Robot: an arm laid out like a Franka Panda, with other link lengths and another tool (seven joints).
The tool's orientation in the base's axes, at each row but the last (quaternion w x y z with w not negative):
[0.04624 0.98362 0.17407 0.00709]
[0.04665 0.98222 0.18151 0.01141]
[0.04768 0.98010 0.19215 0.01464]
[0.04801 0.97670 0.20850 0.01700]
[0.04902 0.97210 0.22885 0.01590]
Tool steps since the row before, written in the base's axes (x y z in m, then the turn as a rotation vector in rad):
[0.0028 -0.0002 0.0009 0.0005 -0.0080 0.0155]
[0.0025 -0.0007 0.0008 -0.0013 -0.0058 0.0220]
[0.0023 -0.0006 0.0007 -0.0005 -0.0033 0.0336]
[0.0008 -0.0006 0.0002 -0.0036 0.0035 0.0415]
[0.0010 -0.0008 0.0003 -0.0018 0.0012 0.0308]
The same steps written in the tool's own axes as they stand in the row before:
[0.0026 0.0012 -0.0008 -0.0023 0.0091 -0.0147]
[0.0021 0.0016 -0.0006 -0.0032 0.0070 -0.0214]
[0.0019 0.0015 -0.0005 -0.0014 0.0062 -0.0332]
[0.0005 0.0009 -0.0001 -0.0013 -0.0005 -0.0418]
[0.0005 0.0012 -0.0002 -0.0008 0.0013 -0.0308]

